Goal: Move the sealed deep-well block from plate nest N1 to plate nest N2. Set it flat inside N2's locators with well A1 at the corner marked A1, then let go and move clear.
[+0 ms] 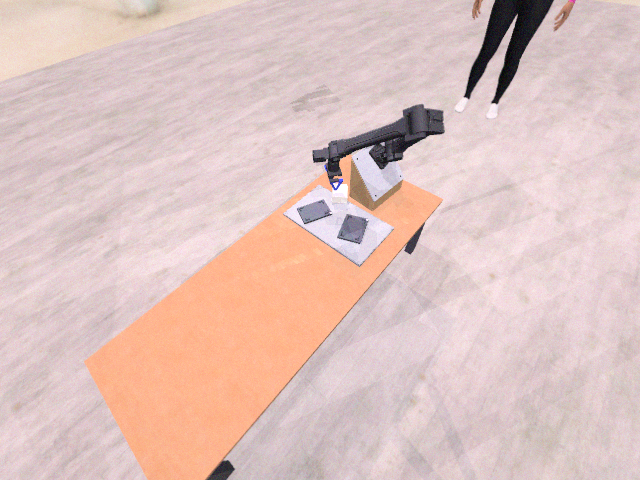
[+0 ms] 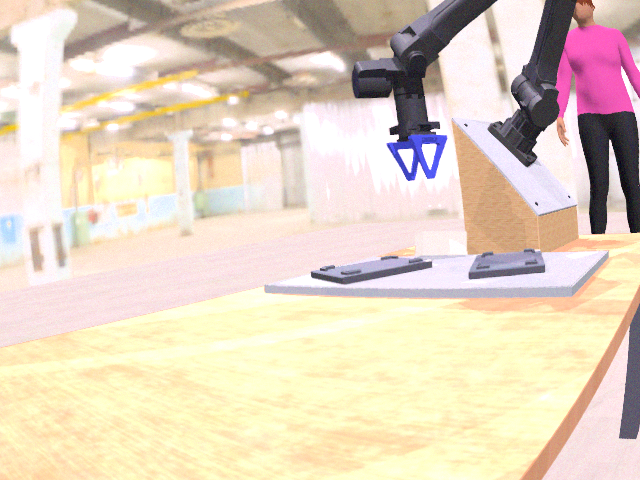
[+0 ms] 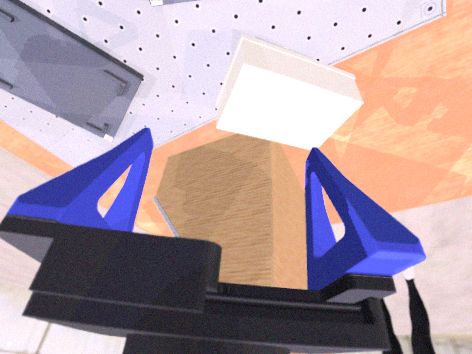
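The white sealed block rests at the edge of the pale perforated plate, beside the wooden wedge. What is under it is hidden. Two dark nests with raised locators lie on the plate: the left one and the right one. Their labels and the A1 marks are not readable. My gripper is open and empty, with blue fingers pointing down, high above the plate near the block.
The wooden wedge carries the arm's base and stands close to the block and gripper. The orange-brown table extends far in front of the plate. A person stands behind the wedge.
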